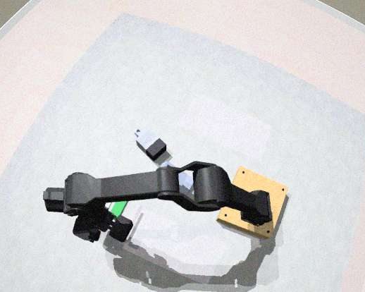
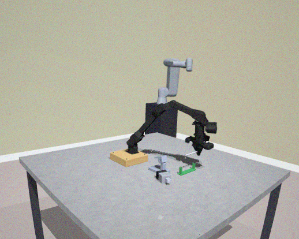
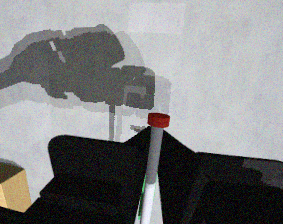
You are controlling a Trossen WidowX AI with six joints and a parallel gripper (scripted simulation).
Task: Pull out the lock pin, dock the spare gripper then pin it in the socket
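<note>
Right now my gripper tip is 10 cm to the left of the narrow green cradle and 6 cm above it. The rest, counted from my gripper tip: spare gripper 30 cm to the right, 6 cm below, 1 cm ahead; mount 22 cm to the right, 10 cm behind, 3 cm below.
</note>
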